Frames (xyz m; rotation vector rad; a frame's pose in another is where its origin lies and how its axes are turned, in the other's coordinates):
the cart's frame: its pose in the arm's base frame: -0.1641 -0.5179 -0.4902 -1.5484 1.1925 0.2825
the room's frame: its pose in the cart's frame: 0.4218 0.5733 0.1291 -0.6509 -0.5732 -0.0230
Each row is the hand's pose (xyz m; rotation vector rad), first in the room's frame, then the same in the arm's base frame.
Working: the room's frame: its pose in the arm's base frame: -0.3707 -0.5661 -1.1818 -1.8422 0.6458 1.1025

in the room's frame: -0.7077 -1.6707 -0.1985 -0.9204 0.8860 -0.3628
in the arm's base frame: 0.6645 0.0739 0.1785 3.1120 -0.2169 -0.2570
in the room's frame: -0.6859 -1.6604 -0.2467 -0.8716 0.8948 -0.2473
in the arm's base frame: 0.6876 0.0268 0.1661 3.0833 -0.3891 -0.3196
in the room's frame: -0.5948 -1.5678 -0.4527 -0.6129 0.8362 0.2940
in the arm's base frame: 0.7480 -0.1981 0.0949 2.8194 -1.1568 -0.6940
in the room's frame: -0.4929 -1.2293 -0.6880 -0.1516 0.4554 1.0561
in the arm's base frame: 0.6371 -0.5684 -0.0809 -1.8943 1.9929 1.3739
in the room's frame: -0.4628 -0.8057 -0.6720 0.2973 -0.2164 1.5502
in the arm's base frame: 0.3187 -0.7608 -0.2864 -0.6893 2.0836 1.8977
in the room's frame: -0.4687 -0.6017 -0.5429 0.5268 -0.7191 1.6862
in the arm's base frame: 0.1036 -0.7475 -0.3952 -0.0201 1.8371 2.0893
